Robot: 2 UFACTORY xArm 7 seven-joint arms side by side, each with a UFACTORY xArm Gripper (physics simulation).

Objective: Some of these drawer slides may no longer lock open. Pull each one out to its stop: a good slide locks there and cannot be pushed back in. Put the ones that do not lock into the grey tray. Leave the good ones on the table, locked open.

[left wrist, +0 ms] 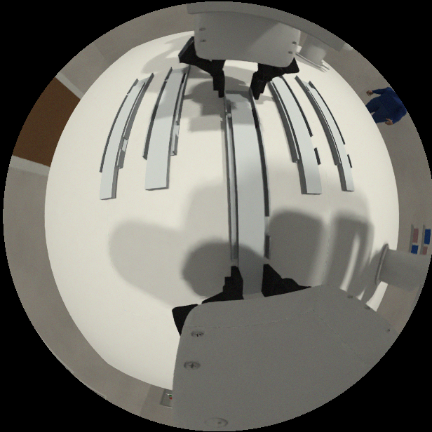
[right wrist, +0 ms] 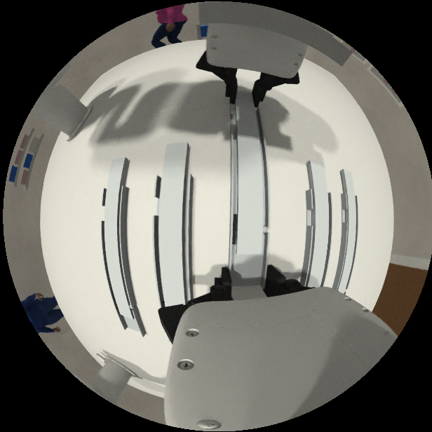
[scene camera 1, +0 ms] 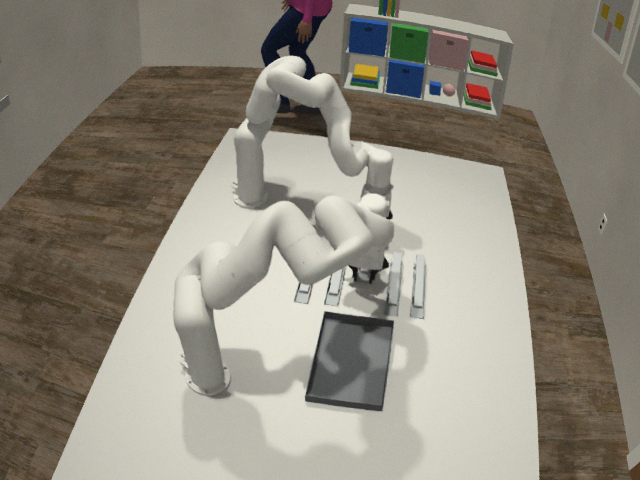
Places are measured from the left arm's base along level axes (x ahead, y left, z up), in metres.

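Pixels of known places: right gripper, between the fingertips: [scene camera 1: 363, 279]; left arm's base, origin of its link: [scene camera 1: 250, 197]; right arm's base, origin of its link: [scene camera 1: 208, 377].
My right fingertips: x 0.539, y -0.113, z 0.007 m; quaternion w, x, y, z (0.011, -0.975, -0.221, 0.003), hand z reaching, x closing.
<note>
Ahead of a thing's pixels: the offset from my right fingertips to its middle. "spot": to the spot under its first point.
The middle drawer slide [left wrist: 250, 175] [right wrist: 250, 175] lies between both grippers; the right arm mostly hides it in scene camera 1. My left gripper [left wrist: 248, 277] [right wrist: 242, 100] is shut on its inner rail's end. My right gripper [scene camera 1: 363, 279] [right wrist: 245, 278] [left wrist: 236, 92] is shut on its outer channel's end. In the right wrist view the inner rail stands back from that end, baring a stretch of channel. Two slides @(spot: dx -0.112, dy -0.152, dz -0.006 m) [scene camera 1: 303, 293] @(dx -0.088, dy -0.001, dz +0.000 m) [scene camera 1: 334, 286] lie left of it in scene camera 1, two @(spot: dx +0.081, dy +0.053, dz +0.004 m) [scene camera 1: 394, 279] @(spot: dx +0.148, dy +0.091, dz +0.004 m) [scene camera 1: 418, 281] right. The grey tray @(dx +0.142, dy -0.287, dz +0.007 m) [scene camera 1: 361, 382] is empty.
The left arm's base [scene camera 1: 250, 191] stands at the table's upper left, the right arm's base [scene camera 1: 206, 377] at the lower left. The right arm reaches over the left-hand slides. Both wrists are close together above the slide row. A person and a shelf unit [scene camera 1: 505, 77] are beyond the table.
</note>
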